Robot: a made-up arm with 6 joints.
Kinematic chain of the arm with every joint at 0, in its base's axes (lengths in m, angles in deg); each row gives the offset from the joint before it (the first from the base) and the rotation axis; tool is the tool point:
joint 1: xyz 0 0 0.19 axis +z
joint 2: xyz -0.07 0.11 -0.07 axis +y
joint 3: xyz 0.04 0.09 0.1 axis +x
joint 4: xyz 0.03 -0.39 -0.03 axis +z
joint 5: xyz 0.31 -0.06 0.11 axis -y
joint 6: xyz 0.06 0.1 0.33 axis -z
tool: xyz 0 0.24 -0.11
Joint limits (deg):
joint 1: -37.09..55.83
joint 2: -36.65..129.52
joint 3: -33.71..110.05
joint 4: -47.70..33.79
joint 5: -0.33..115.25
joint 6: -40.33..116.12
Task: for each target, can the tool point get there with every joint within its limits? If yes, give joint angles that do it. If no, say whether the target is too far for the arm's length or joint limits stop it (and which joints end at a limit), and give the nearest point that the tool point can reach.
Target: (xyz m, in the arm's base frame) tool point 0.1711 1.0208 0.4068
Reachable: no: joint limits stop it (at a limit: joint 1, joint 3) | nearest point 0.1942 0.6967 0.3344 | short by 0.333 m
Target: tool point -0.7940 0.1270 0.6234
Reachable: no: joint limits stop it (at a limit: joint 2, joint 3, joint 4, joint 6) | nearest point -0.7662 0.1225 0.3660 | short by 0.259 m
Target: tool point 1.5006 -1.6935 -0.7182
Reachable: no: too far | nearest point 0.5813 -0.6560 -0.2213 | short by 1.473 m
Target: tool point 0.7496 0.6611 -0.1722
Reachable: no: joint limits stop it (at a limit: joint 1, joint 3, joint 4) | nearest point 0.6835 0.5627 -0.1388 | short by 0.123 m
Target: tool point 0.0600 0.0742 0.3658
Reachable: yes | joints 6.67 -14.40 3.01 -7.11 86.02 -10.73
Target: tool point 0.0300 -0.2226 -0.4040
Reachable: yes | joints -14.98 40.21 86.51 -41.01 42.46 37.87
